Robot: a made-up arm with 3 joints. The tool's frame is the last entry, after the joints. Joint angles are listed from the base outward. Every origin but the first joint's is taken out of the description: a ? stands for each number. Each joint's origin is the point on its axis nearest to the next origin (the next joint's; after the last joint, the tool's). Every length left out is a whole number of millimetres.
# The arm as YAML. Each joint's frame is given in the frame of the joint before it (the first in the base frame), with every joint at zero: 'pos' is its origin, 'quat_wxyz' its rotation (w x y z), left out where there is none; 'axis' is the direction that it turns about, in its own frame. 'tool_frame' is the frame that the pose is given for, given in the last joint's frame.
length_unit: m
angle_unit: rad
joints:
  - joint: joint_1
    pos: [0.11, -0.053, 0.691]
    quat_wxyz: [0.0, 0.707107, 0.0, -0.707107]
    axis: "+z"
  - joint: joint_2
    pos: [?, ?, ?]
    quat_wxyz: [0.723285, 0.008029, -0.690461, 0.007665]
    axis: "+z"
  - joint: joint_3
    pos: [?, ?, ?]
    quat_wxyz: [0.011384, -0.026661, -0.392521, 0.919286]
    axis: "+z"
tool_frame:
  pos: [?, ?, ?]
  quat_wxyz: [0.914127, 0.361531, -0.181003, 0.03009]
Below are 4 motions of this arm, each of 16 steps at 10 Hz.
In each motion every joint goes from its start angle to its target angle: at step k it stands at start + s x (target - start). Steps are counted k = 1, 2, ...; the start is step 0. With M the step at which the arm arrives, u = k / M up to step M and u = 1 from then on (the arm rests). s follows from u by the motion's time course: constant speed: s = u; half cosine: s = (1 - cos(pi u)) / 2; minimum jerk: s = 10 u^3 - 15 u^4 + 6 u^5.
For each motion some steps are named. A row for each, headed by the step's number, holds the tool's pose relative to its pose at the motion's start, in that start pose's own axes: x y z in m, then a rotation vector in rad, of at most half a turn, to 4 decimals.
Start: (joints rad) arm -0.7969 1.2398 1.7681
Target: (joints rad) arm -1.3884 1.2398 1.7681
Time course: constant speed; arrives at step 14
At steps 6, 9, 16:
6: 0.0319 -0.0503 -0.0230 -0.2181 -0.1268 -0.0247
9: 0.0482 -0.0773 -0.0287 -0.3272 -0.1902 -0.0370
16: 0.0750 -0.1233 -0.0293 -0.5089 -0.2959 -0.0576

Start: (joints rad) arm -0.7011 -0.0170 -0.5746
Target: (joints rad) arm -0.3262 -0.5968 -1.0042
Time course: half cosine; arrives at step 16
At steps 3, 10, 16:
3: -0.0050 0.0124 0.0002 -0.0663 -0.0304 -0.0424
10: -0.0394 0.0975 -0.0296 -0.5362 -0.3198 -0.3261
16: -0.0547 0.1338 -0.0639 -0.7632 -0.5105 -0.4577

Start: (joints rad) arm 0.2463 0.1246 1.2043
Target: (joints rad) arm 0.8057 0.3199 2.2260
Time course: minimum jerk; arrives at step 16
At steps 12, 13, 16:
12: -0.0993 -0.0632 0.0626 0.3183 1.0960 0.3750
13: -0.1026 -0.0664 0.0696 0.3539 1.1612 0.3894
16: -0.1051 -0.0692 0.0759 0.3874 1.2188 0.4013

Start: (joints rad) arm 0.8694 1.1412 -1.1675
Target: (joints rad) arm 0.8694 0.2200 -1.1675
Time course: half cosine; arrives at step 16
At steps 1, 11, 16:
1: -0.0012 0.0017 0.0019 -0.0077 -0.0008 -0.0042
11: -0.0724 0.1892 0.0953 -0.6253 -0.0661 -0.3435
16: -0.0806 0.2539 0.0979 -0.8040 -0.0850 -0.4416

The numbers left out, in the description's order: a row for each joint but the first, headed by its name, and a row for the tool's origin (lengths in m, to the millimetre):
joint_2: 0.042 -0.174 0.0
joint_3: 0.362 0.087 0.0
tool: -0.008 0.058 0.0

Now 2 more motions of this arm.
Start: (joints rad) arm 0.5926 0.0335 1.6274
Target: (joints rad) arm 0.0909 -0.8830 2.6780
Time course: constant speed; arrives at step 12
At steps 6, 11, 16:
6: 0.1198 0.1038 0.1027 0.3655 -0.1626 0.3272
11: 0.1583 0.1626 0.2503 0.5929 -0.3384 0.7180
16: 0.1581 0.1695 0.2832 0.6263 -0.3780 0.8058

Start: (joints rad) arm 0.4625 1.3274 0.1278
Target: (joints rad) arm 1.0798 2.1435 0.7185
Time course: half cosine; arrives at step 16
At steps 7, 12, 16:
7: -0.0084 -0.1336 0.0535 0.1767 0.3890 0.4962
12: 0.0487 -0.2808 0.0794 0.4507 0.8041 1.0355
16: 0.0772 -0.3232 0.0731 0.5572 0.9251 1.2092

